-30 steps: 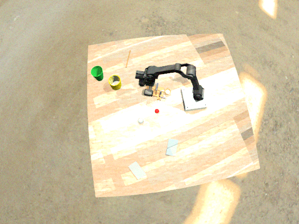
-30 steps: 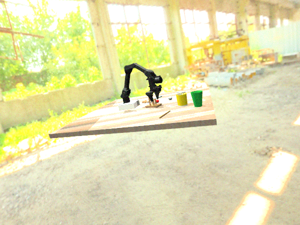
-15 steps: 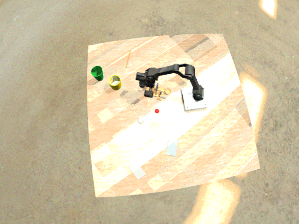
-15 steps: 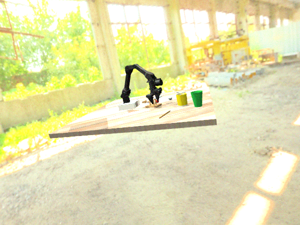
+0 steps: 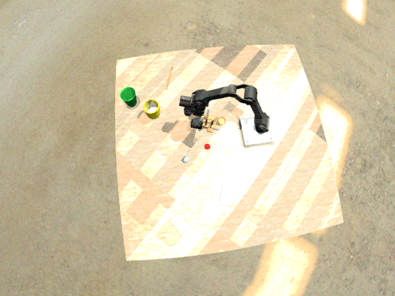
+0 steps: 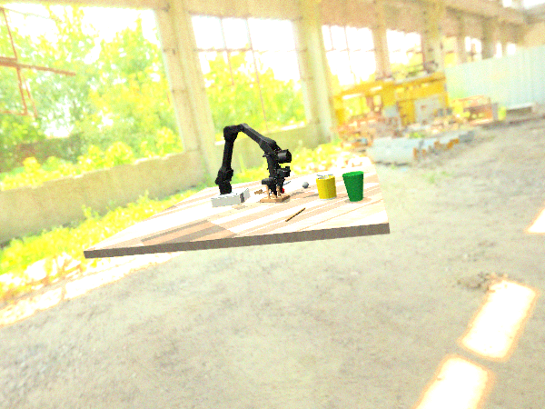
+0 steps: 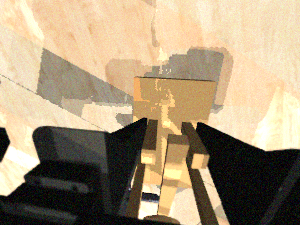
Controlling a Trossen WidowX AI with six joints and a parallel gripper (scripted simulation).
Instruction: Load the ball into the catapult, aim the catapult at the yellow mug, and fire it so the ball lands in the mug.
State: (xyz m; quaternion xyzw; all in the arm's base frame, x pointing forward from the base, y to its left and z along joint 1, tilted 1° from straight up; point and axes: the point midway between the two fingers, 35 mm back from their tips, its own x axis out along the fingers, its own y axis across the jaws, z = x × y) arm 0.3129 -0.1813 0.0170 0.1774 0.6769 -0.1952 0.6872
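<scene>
Right now my gripper tip is 170 mm to the right of the red ball, 20 mm above it and 10 mm short of it. From my gripper tip the other things lie so: small grey ball 200 mm to the left, 150 mm ahead, 10 mm below; then yellow mug 240 mm ahead, 130 mm to the right; then catapult 50 mm to the left, 50 mm behind, 20 mm above.
</scene>
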